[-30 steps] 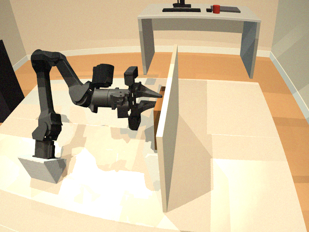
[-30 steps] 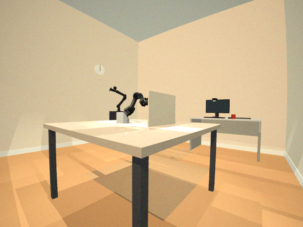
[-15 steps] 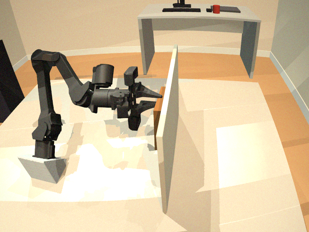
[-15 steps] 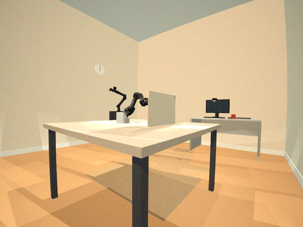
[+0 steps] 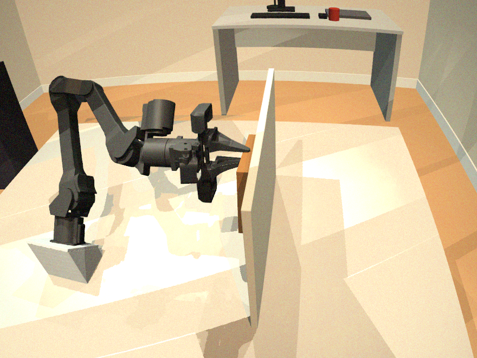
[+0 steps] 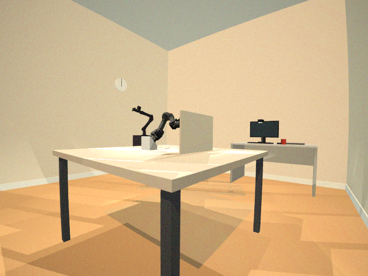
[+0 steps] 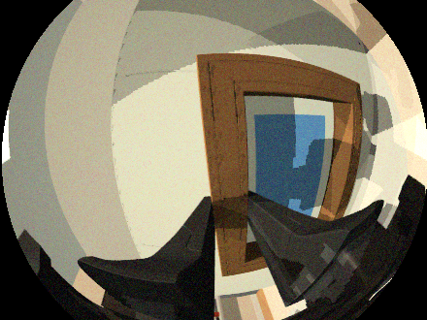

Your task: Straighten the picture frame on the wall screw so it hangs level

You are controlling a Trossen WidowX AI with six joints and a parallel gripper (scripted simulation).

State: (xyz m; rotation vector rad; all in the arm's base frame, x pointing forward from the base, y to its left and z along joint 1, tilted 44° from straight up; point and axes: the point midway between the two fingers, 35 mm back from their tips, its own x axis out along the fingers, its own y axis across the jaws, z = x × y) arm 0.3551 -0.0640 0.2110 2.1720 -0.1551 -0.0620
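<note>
Right now the picture frame is 50 mm below my gripper tip, 10 mm to the right of it and 10 mm ahead of it. Round my gripper tip: wall panel 70 mm below, 20 mm ahead.
</note>
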